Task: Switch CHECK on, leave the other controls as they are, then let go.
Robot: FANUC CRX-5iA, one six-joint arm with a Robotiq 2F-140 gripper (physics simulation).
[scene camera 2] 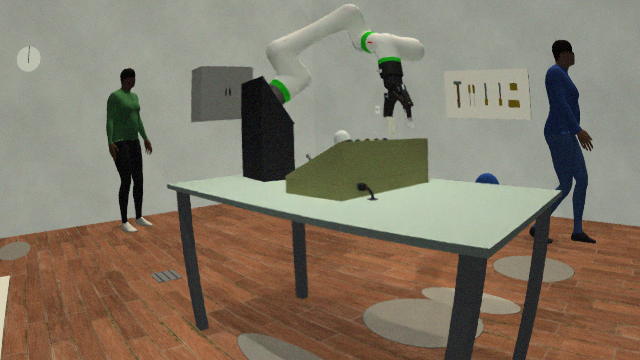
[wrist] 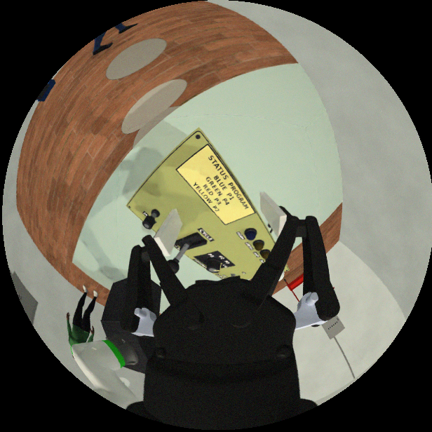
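The olive control console [scene camera 2: 360, 167] [wrist: 162, 192] stands on the table. My gripper [scene camera 2: 401, 124] [wrist: 218, 208] is open and empty, above the console's high end. In the wrist view, a black knobbed switch [wrist: 151, 219] sits beside the left finger; its label is too small to read. A grey lever [wrist: 183, 251] stands in a black slot labelled CYCLE, and a black rotary selector [wrist: 214, 263] is beyond it. A blue button [wrist: 250, 233] and an olive button [wrist: 259, 245] sit near the right finger. I cannot make out which control is CHECK; part of the panel is hidden behind the gripper.
A yellow status placard [wrist: 216, 185] lies on the panel. A white dome [scene camera 2: 342, 136] rises from the console. A bent black fitting [scene camera 2: 367, 190] stands beside it on the table [scene camera 2: 450, 215]. The black robot pedestal [scene camera 2: 265, 135] is at the back. Two people stand beyond the table.
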